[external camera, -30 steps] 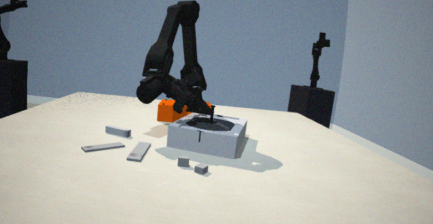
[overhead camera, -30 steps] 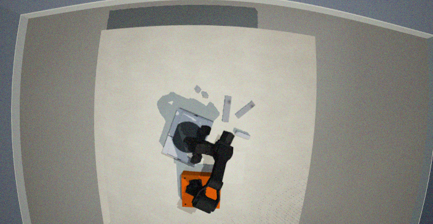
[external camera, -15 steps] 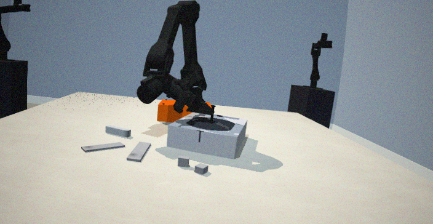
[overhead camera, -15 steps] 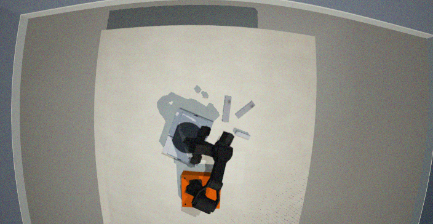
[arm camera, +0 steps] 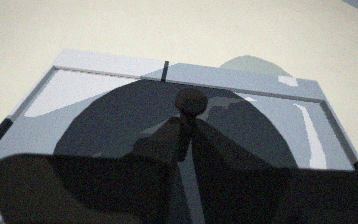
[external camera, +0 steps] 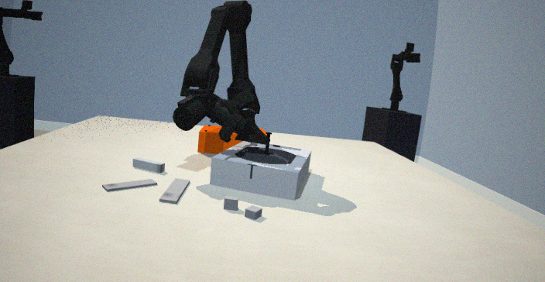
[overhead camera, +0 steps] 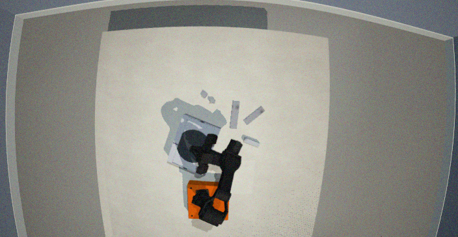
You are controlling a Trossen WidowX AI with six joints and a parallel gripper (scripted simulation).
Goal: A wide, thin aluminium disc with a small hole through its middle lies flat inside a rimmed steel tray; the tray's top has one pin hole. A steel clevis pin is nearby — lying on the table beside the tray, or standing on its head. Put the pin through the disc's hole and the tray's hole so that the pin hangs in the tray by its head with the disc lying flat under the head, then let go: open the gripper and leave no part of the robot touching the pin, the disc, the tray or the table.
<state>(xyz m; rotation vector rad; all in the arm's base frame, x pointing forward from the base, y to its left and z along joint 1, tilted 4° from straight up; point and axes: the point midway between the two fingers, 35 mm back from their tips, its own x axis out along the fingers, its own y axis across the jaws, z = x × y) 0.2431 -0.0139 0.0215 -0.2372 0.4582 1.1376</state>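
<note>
Right now my gripper tip is right at the clevis pin. Round my gripper tip: dark aluminium disc (30 mm below); grey block (280 mm to the right, 80 mm below, 20 mm behind); steel tray (40 mm below).
</note>
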